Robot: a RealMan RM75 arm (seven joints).
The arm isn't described. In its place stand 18 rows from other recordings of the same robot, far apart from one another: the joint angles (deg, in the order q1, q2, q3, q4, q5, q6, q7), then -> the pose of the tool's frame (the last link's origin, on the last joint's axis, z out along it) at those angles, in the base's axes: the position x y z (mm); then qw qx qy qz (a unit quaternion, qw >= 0).
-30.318 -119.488 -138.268 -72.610 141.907 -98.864 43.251 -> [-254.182, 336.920, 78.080, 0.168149, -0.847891, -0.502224, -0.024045]
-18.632 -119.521 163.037 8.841 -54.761 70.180 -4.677 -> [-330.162, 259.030, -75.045, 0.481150, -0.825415, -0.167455, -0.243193]
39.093 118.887 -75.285 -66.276 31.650 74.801 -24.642 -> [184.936, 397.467, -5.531, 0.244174, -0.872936, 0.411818, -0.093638]
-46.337 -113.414 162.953 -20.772 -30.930 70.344 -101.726 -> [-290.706, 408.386, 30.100, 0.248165, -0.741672, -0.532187, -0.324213]
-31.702 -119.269 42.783 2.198 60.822 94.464 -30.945 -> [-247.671, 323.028, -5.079, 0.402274, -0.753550, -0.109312, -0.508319]
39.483 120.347 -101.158 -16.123 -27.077 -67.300 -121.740 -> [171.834, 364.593, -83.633, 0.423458, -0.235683, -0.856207, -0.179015]
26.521 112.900 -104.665 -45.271 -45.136 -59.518 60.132 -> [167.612, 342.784, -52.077, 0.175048, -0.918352, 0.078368, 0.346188]
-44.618 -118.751 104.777 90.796 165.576 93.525 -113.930 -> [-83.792, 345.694, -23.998, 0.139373, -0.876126, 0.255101, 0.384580]
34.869 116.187 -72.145 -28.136 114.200 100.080 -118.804 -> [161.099, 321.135, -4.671, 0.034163, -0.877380, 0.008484, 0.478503]
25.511 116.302 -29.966 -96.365 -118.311 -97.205 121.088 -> [198.371, 325.128, 204.320, 0.376346, -0.881249, 0.231901, 0.167287]
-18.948 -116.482 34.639 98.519 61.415 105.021 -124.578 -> [-103.588, 238.505, 223.466, 0.151474, -0.861369, 0.005917, -0.484835]
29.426 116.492 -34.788 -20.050 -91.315 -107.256 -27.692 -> [239.065, 300.109, 25.498, 0.453322, -0.686580, -0.506789, 0.257433]
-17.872 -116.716 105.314 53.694 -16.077 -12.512 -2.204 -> [-303.487, 363.781, -48.677, 0.477669, -0.794835, -0.374145, -0.009222]
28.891 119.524 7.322 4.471 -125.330 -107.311 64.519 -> [224.513, 264.383, -31.932, 0.078109, -0.713287, 0.303058, 0.627118]
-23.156 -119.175 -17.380 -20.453 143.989 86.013 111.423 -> [-216.744, 240.713, -97.748, 0.550783, -0.458319, 0.696950, 0.029037]
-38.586 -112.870 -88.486 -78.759 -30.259 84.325 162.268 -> [-158.901, 374.759, 5.565, 0.297042, -0.751171, -0.577389, 0.118870]
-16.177 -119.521 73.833 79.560 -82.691 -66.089 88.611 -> [-163.439, 346.169, 36.364, 0.272365, -0.936525, -0.048711, -0.215327]
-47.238 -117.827 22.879 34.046 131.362 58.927 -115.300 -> [-249.145, 447.507, 32.570, 0.301755, -0.791328, -0.481070, -0.226528]
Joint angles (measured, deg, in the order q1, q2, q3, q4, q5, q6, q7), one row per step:
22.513, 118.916, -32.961, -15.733, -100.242, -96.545, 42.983
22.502, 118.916, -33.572, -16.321, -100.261, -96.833, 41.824
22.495, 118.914, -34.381, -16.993, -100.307, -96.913, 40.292
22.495, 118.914, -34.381, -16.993, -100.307, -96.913, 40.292
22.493, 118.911, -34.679, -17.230, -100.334, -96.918, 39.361
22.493, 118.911, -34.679, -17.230, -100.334, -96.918, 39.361
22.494, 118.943, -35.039, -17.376, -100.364, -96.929, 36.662
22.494, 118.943, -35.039, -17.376, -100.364, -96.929, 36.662
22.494, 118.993, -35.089, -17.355, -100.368, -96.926, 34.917
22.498, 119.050, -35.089, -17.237, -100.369, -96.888, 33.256
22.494, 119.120, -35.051, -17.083, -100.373, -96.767, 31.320
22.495, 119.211, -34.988, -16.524, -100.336, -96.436, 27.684
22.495, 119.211, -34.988, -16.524, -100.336, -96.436, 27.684
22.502, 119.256, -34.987, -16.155, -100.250, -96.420, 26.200
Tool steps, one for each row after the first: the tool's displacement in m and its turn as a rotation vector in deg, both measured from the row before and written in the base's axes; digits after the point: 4 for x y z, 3 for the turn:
-0.0008, -0.0001, 0.0006, 0.513, -1.001, 1.464
-0.0006, 0.0001, 0.0001, 0.652, -1.439, 1.695
0.0000, 0.0000, 0.0000, 0.000, 0.000, 0.000
-0.0002, 0.0001, 0.0000, 0.465, -0.717, 0.831
0.0000, 0.0000, 0.0000, 0.000, 0.000, 0.000
-0.0004, -0.0003, -0.0006, 1.472, -1.480, 1.901
0.0000, 0.0000, 0.0000, 0.000, 0.000, 0.000
-0.0002, -0.0002, -0.0005, 1.037, -0.786, 1.075
-0.0002, -0.0003, -0.0007, 0.977, -0.681, 0.928
0.0000, -0.0002, -0.0009, 1.171, -0.821, 0.991
0.0002, -0.0007, -0.0022, 2.103, -1.463, 1.649
0.0000, 0.0000, 0.0000, 0.000, 0.000, 0.000
-0.0003, -0.0007, -0.0011, 0.790, -0.395, 0.686

